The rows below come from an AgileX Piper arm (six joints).
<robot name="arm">
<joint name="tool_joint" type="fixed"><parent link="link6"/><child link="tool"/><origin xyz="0 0 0"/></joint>
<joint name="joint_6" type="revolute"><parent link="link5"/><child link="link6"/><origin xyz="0 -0.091 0" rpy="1.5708 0 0"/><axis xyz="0 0 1"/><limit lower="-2.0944" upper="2.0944"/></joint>
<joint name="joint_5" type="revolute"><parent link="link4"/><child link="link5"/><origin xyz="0 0 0" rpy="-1.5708 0 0"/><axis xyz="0 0 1"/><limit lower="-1.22" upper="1.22"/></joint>
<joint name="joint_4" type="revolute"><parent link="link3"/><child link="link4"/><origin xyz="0.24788 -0.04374 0" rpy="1.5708 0 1.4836"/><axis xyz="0 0 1"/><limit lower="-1.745" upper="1.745"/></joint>
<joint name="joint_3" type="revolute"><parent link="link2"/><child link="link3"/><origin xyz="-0.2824 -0.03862 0"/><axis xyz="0 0 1"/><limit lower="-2.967" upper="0"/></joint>
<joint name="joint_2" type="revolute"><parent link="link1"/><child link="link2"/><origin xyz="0 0 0" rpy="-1.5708 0 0"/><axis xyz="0 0 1"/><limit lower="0" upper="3.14"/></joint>
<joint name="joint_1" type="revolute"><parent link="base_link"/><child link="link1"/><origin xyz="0 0 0.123"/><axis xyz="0 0 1"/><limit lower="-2.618" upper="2.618"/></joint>
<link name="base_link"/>
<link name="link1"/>
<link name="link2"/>
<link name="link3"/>
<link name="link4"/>
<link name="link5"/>
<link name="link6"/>
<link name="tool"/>
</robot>
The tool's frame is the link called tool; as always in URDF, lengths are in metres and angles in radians.
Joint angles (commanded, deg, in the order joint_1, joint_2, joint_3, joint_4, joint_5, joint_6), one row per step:
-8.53 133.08 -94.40 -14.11 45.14 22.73
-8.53 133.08 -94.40 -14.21 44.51 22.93
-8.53 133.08 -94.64 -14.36 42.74 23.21
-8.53 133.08 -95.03 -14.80 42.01 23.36
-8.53 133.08 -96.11 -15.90 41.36 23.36
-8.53 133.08 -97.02 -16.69 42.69 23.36
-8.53 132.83 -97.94 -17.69 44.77 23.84
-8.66 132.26 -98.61 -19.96 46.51 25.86
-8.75 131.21 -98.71 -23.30 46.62 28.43
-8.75 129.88 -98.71 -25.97 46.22 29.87
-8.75 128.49 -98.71 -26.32 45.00 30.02
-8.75 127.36 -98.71 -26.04 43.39 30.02
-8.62 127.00 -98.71 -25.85 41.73 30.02
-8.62 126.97 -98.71 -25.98 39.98 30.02
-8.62 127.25 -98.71 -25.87 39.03 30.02
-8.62 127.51 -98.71 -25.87 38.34 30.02
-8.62 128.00 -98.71 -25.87 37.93 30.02
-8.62 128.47 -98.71 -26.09 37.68 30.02
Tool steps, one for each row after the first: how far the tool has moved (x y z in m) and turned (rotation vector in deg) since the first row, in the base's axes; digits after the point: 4 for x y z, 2 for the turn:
0.0010 -0.0001 0.0002 -0.05 -0.64 -0.01
0.0046 -0.0003 0.0018 -0.17 -2.65 0.17
0.0071 -0.0009 0.0039 -0.56 -3.73 0.43
0.0119 -0.0025 0.0091 -1.62 -5.29 1.19
0.0129 -0.0040 0.0127 -2.41 -4.79 1.33
0.0129 -0.0057 0.0183 -3.34 -3.91 0.92
0.0123 -0.0098 0.0261 -5.06 -3.66 -0.41
0.0123 -0.0142 0.0365 -7.55 -5.01 -1.31
0.0128 -0.0170 0.0488 -9.67 -6.86 -1.28
0.0140 -0.0169 0.0611 -10.04 -9.40 -0.96
0.0156 -0.0161 0.0711 -9.83 -12.06 -0.67
0.0180 -0.0143 0.0749 -9.56 -14.02 -0.14
0.0205 -0.0138 0.0763 -9.53 -15.69 0.48
0.0221 -0.0135 0.0744 -9.32 -16.33 0.74
0.0233 -0.0133 0.0727 -9.22 -16.72 0.98
0.0242 -0.0132 0.0688 -9.10 -16.63 1.13
0.0249 -0.0133 0.0650 -9.19 -16.38 1.36

